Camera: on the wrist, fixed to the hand. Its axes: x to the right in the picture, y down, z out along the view.
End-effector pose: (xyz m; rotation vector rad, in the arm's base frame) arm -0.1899 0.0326 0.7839 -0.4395 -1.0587 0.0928
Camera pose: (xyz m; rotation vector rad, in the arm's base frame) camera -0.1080 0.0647 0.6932 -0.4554 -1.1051 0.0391
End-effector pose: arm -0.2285 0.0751 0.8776 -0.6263 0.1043 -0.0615
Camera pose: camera -0.2627 0.0817 0.7562 -0.6729 0.0590 -0.0904
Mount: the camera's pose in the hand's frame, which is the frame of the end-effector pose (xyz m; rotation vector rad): -0.0250 0.0758 -0.0979 -0.0435 -0.0344 -0.0432
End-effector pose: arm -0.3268 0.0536 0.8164 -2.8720 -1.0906 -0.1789
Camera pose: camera -0.3034 -0.0293 0.9087 -2.9017 -1.1698 -0.1580
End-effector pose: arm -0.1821 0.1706 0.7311 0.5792 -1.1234 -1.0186
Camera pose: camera -0.0656 0.2171 0.7459 0.5550 -1.1203 -1.0913
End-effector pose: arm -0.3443 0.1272 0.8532 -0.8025 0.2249 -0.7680
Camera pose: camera -0.3664 0.1232 0.7289 -0.8634 0.1945 -0.7915
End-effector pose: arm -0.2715 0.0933 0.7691 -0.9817 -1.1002 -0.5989
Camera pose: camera -0.1747 0.0409 0.7072 -1.0111 -1.1453 -0.6453
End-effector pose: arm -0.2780 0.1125 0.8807 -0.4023 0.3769 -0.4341
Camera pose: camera -0.3164 0.1588 0.7696 -0.4603 0.3452 -0.4611
